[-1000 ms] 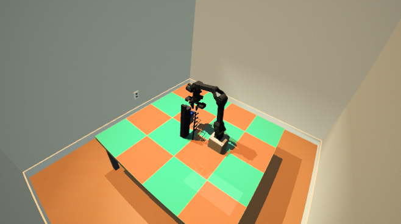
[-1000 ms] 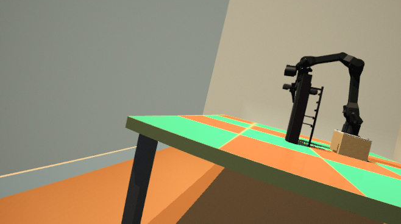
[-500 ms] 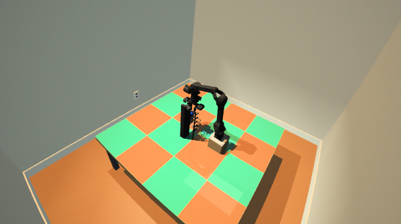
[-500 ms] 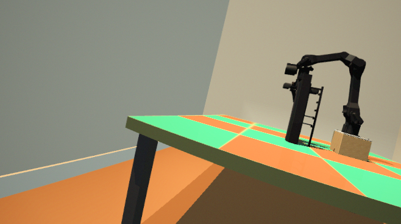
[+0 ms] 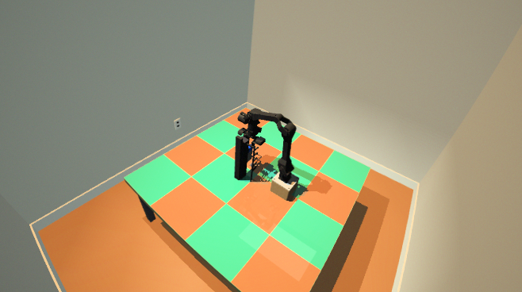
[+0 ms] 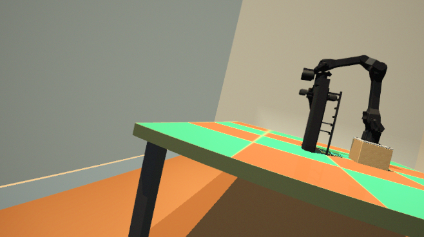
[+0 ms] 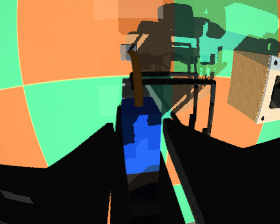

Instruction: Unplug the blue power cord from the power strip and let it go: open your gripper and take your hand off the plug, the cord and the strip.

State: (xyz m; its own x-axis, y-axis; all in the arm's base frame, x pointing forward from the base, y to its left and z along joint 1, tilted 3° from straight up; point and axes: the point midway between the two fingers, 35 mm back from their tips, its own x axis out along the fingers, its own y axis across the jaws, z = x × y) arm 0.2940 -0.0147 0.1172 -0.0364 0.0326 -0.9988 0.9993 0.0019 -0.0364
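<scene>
My gripper tip is 30 mm to the right of the blue plug.
</scene>
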